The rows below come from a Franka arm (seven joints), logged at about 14 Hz.
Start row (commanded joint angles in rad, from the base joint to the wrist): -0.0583 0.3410 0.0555 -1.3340 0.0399 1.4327 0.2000
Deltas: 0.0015 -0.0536 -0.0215 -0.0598 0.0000 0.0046 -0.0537; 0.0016 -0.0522 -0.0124 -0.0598 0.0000 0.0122 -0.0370; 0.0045 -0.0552 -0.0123 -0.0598 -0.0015 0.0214 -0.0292; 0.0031 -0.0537 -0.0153 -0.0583 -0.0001 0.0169 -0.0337; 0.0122 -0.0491 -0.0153 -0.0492 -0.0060 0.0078 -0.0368; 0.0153 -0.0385 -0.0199 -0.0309 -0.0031 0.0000 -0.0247; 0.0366 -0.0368 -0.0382 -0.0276 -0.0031 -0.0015 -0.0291; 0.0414 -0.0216 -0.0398 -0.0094 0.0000 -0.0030 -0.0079; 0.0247 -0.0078 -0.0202 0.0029 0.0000 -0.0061 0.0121; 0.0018 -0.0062 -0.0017 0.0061 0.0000 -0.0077 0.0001; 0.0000 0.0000 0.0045 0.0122 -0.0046 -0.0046 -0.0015
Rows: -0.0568 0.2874 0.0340 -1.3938 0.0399 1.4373 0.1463; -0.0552 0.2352 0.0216 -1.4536 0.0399 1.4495 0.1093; -0.0507 0.1800 0.0093 -1.5134 0.0384 1.4709 0.0801; -0.0476 0.1263 -0.0060 -1.5717 0.0383 1.4878 0.0464; -0.0354 0.0772 -0.0213 -1.6209 0.0323 1.4956 0.0096; -0.0201 0.0387 -0.0412 -1.6518 0.0292 1.4956 -0.0151; 0.0165 0.0019 -0.0794 -1.6794 0.0261 1.4941 -0.0442; 0.0579 -0.0197 -0.1192 -1.6888 0.0261 1.4911 -0.0521; 0.0826 -0.0275 -0.1394 -1.6859 0.0261 1.4850 -0.0400; 0.0844 -0.0337 -0.1411 -1.6798 0.0261 1.4773 -0.0399; 0.0844 -0.0337 -0.1366 -1.6676 0.0215 1.4727 -0.0414
